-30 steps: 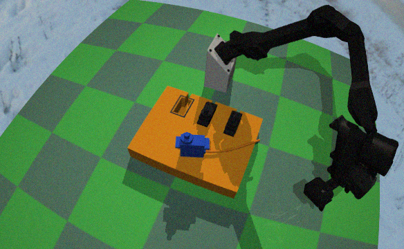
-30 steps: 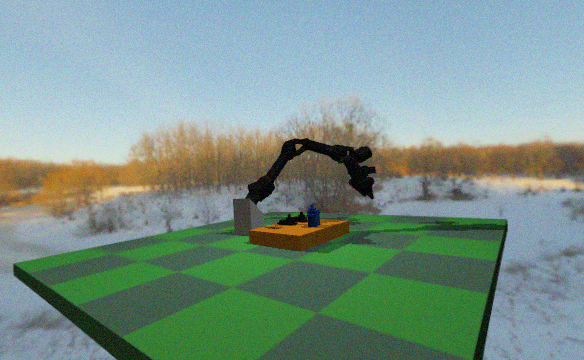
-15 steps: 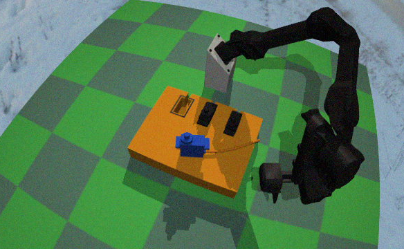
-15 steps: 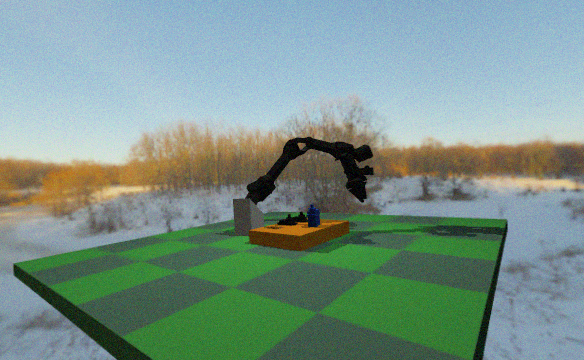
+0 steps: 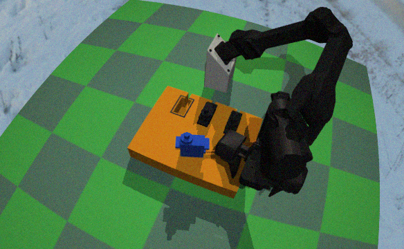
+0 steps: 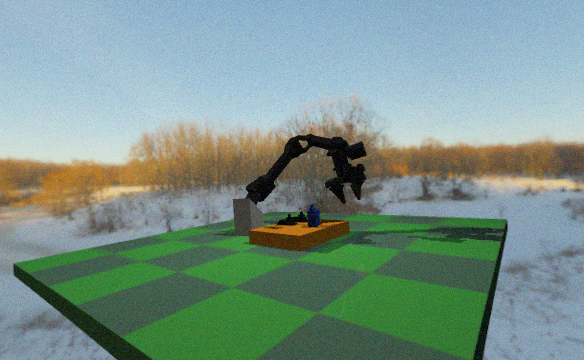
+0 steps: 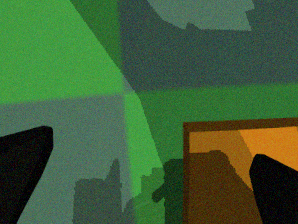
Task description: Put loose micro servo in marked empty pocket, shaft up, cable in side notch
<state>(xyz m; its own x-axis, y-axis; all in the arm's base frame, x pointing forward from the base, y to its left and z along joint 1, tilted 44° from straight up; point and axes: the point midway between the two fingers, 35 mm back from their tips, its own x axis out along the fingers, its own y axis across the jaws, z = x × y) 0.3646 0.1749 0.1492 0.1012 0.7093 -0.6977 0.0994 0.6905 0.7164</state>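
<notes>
My gripper tip is 18 cm to the left of the orange deck, 10 cm above it and 7 cm past it.
</notes>
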